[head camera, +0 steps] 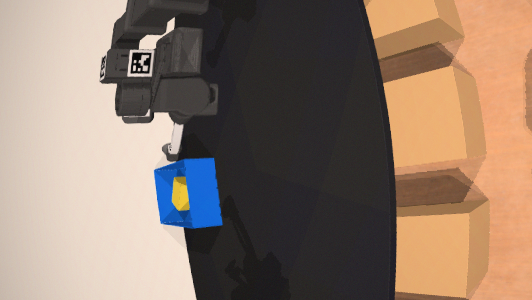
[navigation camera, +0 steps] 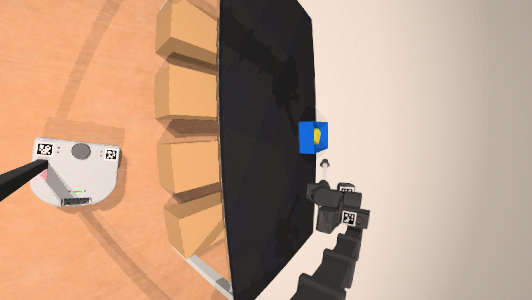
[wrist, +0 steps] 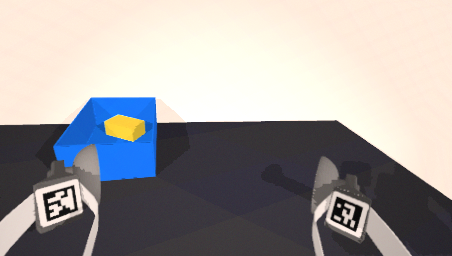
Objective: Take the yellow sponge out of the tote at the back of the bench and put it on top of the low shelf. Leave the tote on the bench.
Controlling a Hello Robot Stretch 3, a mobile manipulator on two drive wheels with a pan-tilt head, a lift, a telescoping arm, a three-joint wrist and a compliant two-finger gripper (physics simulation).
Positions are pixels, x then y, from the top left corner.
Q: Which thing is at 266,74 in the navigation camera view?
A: A black bench.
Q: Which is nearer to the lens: the yellow sponge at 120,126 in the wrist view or the blue tote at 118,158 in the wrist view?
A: The blue tote.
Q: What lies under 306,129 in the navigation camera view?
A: A blue tote.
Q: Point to a blue tote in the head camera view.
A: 204,211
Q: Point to a black bench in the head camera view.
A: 302,145
